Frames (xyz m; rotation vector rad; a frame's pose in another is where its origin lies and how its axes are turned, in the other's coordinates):
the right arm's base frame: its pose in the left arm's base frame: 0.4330 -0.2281 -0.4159 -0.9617 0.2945 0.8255
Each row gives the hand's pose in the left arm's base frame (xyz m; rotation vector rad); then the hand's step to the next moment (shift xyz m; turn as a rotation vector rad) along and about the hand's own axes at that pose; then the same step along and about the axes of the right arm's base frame.
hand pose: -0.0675 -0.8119 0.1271 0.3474 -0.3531 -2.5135
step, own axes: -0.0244 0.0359 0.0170 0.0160 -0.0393 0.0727
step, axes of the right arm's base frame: -0.0020 -0.0464 0.0040 -0.0496 0.0199 0.0651
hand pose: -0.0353 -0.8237 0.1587 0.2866 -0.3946 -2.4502
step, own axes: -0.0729 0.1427 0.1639 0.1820 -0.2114 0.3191
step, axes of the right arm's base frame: -0.0737 -0.2001 0.0841 -0.2951 0.1703 0.2521
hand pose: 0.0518 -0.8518 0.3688 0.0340 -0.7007 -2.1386
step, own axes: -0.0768 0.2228 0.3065 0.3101 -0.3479 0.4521
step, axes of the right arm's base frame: -0.0636 -0.2792 0.2598 -0.4645 0.2940 0.3455
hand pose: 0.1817 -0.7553 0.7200 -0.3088 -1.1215 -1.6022
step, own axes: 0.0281 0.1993 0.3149 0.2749 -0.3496 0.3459
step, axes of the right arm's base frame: -0.0051 -0.1380 0.3473 -0.4176 0.2890 0.2440
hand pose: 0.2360 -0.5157 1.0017 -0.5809 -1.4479 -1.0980
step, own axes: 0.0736 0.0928 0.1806 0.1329 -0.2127 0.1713
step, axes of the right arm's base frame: 0.0065 0.0009 0.2159 -0.2286 0.1712 0.1033
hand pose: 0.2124 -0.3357 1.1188 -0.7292 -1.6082 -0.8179
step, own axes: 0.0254 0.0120 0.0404 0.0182 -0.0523 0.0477
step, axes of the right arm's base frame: -0.0034 0.0119 0.0476 -0.0462 0.0528 0.0204
